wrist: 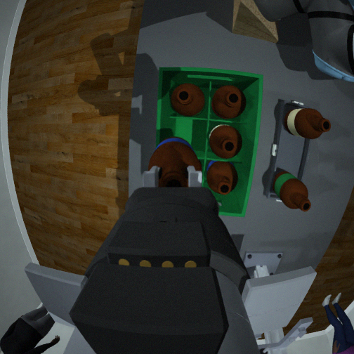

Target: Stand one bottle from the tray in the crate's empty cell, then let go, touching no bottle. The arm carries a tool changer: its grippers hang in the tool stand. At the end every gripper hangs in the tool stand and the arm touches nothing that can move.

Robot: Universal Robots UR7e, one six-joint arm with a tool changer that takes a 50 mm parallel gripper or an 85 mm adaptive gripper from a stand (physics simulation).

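My gripper (173, 176) is shut on a brown bottle with a blue band (175, 156), at the left side of the green crate (254, 120). The bottle's mouth points toward the camera and its body seems to lean a little. Its bottom and any contact with the crate are hidden. The middle-left cell shows bare green floor just beyond it; the near-left cell is hidden behind it. Brown bottles stand in the far-left (187, 102), far-right (226, 107), middle-right (222, 135) and near-right (220, 174) cells. On the tray (273, 172) stand a cream-banded bottle (306, 123) and a green-banded bottle (291, 190).
The arm's grey and blue links (325, 40) show at the top right, beside a tan block (255, 22). A metal plate (264, 261) lies near the lower right, with pale panels (280, 300) (55, 292) on both sides of the gripper body. A wooden floor (65, 150) lies left of the table.
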